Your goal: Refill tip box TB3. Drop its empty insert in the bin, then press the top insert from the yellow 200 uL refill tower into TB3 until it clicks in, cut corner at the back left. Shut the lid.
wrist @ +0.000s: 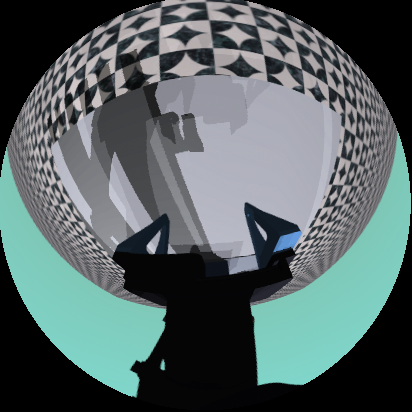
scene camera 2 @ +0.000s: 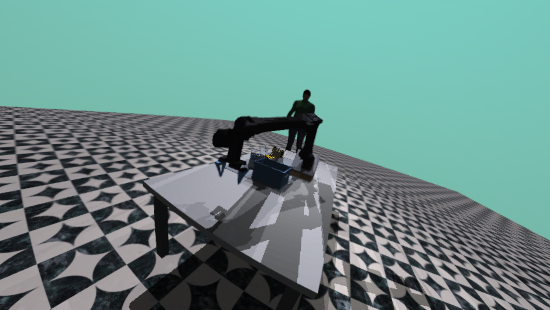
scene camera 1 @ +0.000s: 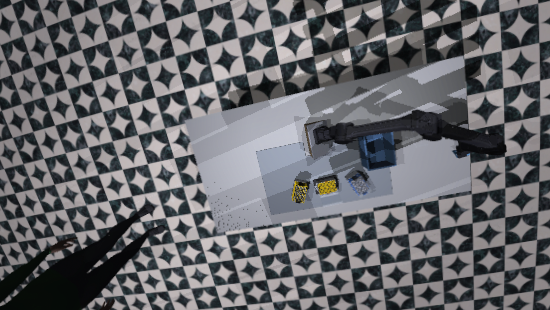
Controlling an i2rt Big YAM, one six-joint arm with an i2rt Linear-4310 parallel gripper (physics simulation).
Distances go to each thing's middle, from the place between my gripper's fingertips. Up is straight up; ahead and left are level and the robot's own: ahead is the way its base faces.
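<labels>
Blue bin (scene camera 1: 377, 151): 50 mm below my hand, 50 mm behind it, 410 mm to the right of it.
</labels>
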